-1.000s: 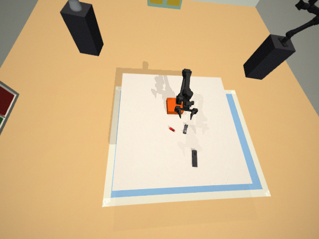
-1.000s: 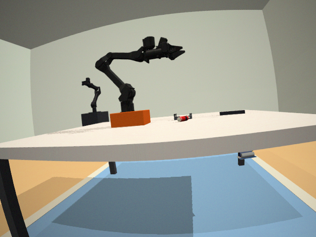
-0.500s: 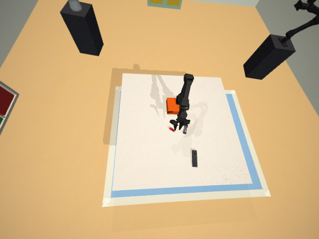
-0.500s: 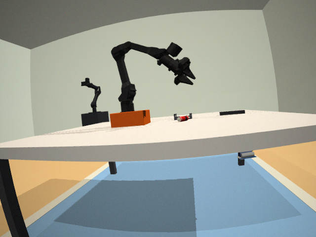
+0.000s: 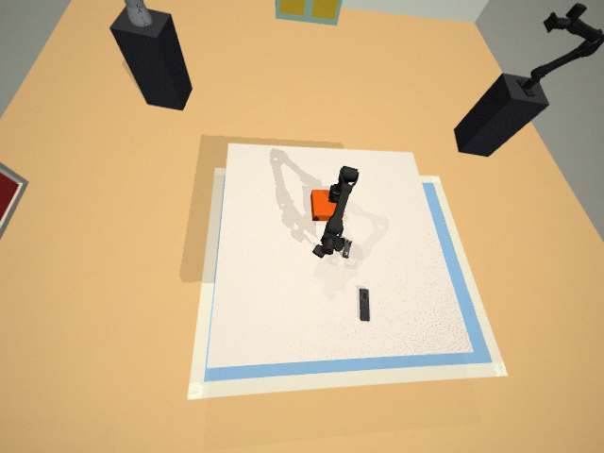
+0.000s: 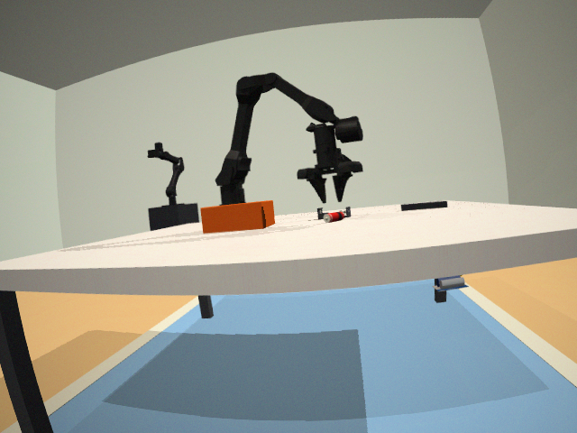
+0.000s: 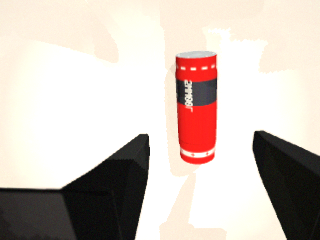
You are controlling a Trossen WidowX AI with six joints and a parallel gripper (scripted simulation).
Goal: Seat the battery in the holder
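Right now the small plate is 140 mm to the left of my gripper tip and 40 mm below it.
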